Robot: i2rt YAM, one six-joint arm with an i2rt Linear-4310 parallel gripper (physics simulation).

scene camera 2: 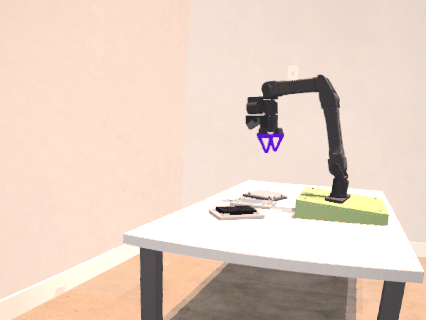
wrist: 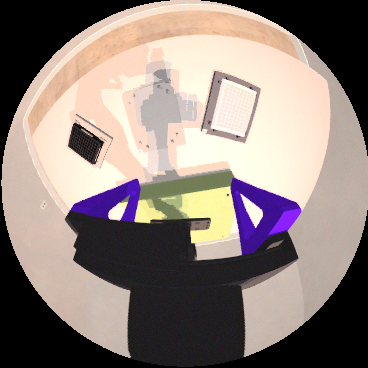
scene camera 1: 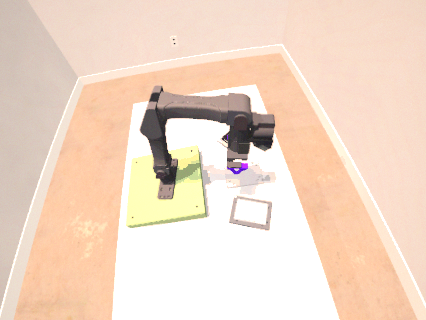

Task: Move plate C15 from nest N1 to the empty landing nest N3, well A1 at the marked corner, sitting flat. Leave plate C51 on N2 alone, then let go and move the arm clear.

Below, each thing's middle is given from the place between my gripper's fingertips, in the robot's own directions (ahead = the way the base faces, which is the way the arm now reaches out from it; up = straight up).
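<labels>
Counted from my hand, the black perforated plate (wrist: 83, 142) is 10 mm ahead and 290 mm to the left, and it sits 190 mm below. As for the nest (wrist: 218, 75), I find it 60 mm ahead of my hand, 120 mm to the right of it and 200 mm below it.
</labels>
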